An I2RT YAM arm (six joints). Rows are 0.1 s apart.
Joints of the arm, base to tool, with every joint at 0 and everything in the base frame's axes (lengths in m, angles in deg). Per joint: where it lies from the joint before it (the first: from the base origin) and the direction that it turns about. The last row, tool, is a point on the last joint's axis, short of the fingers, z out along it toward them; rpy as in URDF.
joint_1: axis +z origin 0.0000 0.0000 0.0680
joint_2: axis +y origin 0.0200 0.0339 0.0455
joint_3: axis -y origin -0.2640 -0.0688 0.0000
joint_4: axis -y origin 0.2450 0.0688 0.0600
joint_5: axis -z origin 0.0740 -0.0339 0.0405
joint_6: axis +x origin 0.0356 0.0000 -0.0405
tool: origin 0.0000 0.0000 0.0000 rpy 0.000 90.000 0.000
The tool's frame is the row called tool.
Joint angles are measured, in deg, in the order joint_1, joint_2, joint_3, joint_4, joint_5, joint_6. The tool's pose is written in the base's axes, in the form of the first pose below.
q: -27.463, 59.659, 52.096, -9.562, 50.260, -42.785
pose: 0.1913 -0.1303 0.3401 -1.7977 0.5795 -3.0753
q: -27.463, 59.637, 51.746, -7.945, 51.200, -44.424
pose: 0.1914 -0.1307 0.3408 -1.7751 0.5683 -3.0736
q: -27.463, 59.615, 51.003, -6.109, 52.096, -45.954
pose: 0.1915 -0.1312 0.3395 -1.7557 0.5566 -3.0740
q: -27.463, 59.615, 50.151, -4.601, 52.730, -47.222
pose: 0.1916 -0.1315 0.3369 -1.7436 0.5432 -3.0750
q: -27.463, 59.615, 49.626, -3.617, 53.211, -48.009
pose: 0.1916 -0.1317 0.3354 -1.7353 0.5354 -3.0769
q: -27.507, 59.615, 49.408, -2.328, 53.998, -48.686
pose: 0.1915 -0.1322 0.3363 -1.7199 0.5382 -3.0816
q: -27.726, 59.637, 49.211, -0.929, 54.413, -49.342
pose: 0.1912 -0.1332 0.3373 -1.7051 0.5437 -3.0835
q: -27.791, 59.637, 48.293, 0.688, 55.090, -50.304
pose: 0.1910 -0.1337 0.3345 -1.6942 0.5364 -3.0888
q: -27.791, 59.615, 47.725, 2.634, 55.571, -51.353
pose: 0.1911 -0.1339 0.3343 -1.6769 0.5384 -3.0864
